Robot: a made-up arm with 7 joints.
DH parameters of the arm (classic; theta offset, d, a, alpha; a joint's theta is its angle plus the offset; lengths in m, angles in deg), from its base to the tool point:
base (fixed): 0 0 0 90
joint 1: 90 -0.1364 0 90
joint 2: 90 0 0 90
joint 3: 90 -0.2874 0 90
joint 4: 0 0 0 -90
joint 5: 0 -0.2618 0 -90
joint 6: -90 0 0 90
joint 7: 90 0 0 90
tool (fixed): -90 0 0 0
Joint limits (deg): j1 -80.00..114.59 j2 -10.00..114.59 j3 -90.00..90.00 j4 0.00..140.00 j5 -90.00..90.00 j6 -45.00..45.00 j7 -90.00..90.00
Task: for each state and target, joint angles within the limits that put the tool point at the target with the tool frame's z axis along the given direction. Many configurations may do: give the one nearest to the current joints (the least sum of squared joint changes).
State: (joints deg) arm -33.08 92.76 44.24 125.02 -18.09 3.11 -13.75
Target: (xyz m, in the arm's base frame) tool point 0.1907 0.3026 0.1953 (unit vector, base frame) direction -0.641 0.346 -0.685
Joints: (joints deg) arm -16.00 99.11 58.46 109.01 -16.33 8.12 -3.35
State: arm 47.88 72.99 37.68 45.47 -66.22 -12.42 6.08
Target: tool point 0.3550 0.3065 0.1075 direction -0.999 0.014 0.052
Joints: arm 63.14 40.75 -10.21 84.13 -70.73 -26.77 50.05
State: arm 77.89 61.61 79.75 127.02 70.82 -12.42 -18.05
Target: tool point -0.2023 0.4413 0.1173 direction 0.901 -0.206 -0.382
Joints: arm 74.64 84.39 76.85 91.33 71.85 -2.99 -9.03
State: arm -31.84 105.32 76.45 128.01 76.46 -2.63 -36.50
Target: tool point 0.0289 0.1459 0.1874 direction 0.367 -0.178 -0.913
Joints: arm -8.77 114.46 90.00 139.89 60.04 -3.76 -86.73
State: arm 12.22 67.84 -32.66 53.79 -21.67 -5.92 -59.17
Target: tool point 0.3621 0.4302 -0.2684 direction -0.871 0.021 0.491
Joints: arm 46.10 42.50 -55.98 23.18 -43.44 -22.46 -7.37
